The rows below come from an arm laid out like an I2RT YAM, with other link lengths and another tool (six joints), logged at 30 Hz.
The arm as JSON. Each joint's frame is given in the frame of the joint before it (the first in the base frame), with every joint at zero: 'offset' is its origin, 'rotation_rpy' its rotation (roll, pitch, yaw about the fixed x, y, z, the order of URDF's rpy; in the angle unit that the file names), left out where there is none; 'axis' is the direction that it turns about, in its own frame. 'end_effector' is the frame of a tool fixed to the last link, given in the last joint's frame.
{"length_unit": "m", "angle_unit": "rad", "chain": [
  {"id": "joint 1", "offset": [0.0, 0.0, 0.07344], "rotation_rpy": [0.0, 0.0, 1.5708], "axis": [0.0, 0.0, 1.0]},
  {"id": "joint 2", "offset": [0.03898, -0.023, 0.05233], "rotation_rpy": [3.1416, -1.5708, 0.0], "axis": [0.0, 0.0, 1.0]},
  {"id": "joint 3", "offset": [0.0, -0.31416, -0.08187], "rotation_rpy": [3.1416, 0.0, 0.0], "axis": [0.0, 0.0, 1.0]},
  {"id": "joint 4", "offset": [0.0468, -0.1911, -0.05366], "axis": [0.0, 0.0, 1.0]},
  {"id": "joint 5", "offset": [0.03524, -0.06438, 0.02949], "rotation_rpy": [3.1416, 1.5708, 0.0], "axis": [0.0, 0.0, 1.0]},
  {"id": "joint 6", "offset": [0.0, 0.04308, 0.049], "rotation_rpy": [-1.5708, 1.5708, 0.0], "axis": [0.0, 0.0, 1.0]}
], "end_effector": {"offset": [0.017, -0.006, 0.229], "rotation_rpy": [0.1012, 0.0, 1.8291]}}
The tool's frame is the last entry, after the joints.
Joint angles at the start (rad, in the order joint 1, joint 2, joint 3, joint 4, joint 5, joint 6):
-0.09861 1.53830 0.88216 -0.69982 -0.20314 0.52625
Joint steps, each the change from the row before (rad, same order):
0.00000 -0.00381 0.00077 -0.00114 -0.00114 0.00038
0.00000 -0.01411 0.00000 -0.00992 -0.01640 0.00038
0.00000 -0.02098 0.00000 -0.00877 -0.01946 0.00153
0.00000 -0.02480 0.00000 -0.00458 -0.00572 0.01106
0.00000 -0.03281 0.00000 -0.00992 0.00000 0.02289
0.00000 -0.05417 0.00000 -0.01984 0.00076 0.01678
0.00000 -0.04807 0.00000 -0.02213 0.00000 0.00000
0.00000 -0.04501 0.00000 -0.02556 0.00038 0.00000
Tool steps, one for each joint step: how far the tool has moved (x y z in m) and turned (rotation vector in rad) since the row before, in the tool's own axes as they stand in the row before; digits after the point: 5 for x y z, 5 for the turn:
-0.00070 -0.00009 -0.00093 0.00158 -0.00320 0.00001
-0.00263 0.00423 -0.00341 -0.00870 -0.01447 0.00096
-0.00434 0.00405 -0.00483 -0.00537 -0.02218 0.00099
-0.00304 0.00016 -0.00522 0.00971 -0.01727 0.00798
-0.00151 -0.00034 -0.00679 0.01532 -0.01424 0.01885
-0.00161 0.00047 -0.01113 0.02305 -0.02307 0.01082
-0.00047 0.00181 -0.00978 0.01684 -0.01924 -0.00437
0.00099 0.00278 -0.00902 0.01291 -0.01417 -0.00330

